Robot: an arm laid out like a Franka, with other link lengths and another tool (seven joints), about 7 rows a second.
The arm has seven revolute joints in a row. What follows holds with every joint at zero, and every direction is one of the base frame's. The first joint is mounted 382.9 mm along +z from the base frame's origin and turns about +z. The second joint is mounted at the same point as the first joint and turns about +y. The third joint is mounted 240.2 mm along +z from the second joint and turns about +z. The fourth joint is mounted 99.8 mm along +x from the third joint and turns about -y. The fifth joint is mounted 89.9 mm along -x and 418.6 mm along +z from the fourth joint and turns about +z. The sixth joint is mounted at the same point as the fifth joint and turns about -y. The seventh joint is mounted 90.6 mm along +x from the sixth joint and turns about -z. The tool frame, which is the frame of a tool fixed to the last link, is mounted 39 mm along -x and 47 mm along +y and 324.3 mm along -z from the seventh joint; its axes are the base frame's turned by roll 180, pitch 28.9 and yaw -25.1 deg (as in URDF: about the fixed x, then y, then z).
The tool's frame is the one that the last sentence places.
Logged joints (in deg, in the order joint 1, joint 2, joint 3, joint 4, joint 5, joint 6, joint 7), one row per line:
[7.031, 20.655, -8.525, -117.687, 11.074, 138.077, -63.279]
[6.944, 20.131, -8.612, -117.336, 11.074, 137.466, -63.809]
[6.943, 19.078, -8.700, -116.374, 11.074, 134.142, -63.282]
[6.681, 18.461, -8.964, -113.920, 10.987, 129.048, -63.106]
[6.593, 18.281, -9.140, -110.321, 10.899, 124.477, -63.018]
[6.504, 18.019, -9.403, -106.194, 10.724, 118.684, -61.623]
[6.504, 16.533, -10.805, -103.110, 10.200, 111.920, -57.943]
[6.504, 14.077, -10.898, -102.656, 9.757, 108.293, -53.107]
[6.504, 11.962, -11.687, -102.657, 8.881, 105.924, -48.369]
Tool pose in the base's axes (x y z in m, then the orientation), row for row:
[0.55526, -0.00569, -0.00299, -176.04, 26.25, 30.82]
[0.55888, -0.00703, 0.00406, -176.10, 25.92, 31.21]
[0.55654, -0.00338, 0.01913, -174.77, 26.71, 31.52]
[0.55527, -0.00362, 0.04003, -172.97, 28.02, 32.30]
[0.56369, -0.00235, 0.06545, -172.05, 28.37, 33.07]
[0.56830, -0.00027, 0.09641, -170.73, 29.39, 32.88]
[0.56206, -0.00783, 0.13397, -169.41, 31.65, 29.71]
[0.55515, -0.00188, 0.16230, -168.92, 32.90, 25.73]
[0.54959, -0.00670, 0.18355, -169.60, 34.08, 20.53]
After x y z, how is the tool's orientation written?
As angles about the fixed x, y, z axes (roll, pitch, yaw), in degrees.
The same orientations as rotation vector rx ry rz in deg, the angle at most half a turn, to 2 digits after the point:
[166.33, 44.41, -40.28]
[166.23, 45.03, -39.75]
[166.78, 45.12, -41.62]
[167.11, 45.63, -44.47]
[167.22, 46.46, -45.48]
[-167.13, -45.48, 47.53]
[-166.13, -39.42, 50.82]
[-165.72, -32.89, 52.26]
[-166.00, -25.30, 53.34]

